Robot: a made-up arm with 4 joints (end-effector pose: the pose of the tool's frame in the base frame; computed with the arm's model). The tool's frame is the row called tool.
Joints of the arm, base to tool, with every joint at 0 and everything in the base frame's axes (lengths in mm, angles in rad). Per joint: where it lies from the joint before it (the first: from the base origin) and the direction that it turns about. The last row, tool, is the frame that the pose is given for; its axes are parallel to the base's.
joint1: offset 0 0 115 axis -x
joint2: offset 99 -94 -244 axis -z
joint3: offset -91 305 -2 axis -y
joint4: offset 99 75 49 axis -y
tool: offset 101 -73 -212
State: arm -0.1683 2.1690 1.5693 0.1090
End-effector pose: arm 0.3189 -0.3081 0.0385 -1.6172 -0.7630 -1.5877
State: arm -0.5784 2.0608 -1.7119 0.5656
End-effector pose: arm 0.4678 0.2439 -0.3591 1.5243 1.2668 -1.6368
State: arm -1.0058 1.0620 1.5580 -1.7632
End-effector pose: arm 0.3267 0.3849 0.0227 1.0117 0.7059 -0.8793
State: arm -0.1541 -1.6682 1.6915 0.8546
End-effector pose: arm -0.1952 -0.2488 0.1558 2.0812 -1.8963 0.4825
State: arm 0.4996 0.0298 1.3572 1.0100
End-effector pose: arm 0.0663 0.2279 0.0856 -0.2748 -2.3136 0.5753
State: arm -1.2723 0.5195 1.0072 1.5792
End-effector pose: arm 0.2049 -0.0344 0.3339 -0.1066 -1.8197 -1.5696
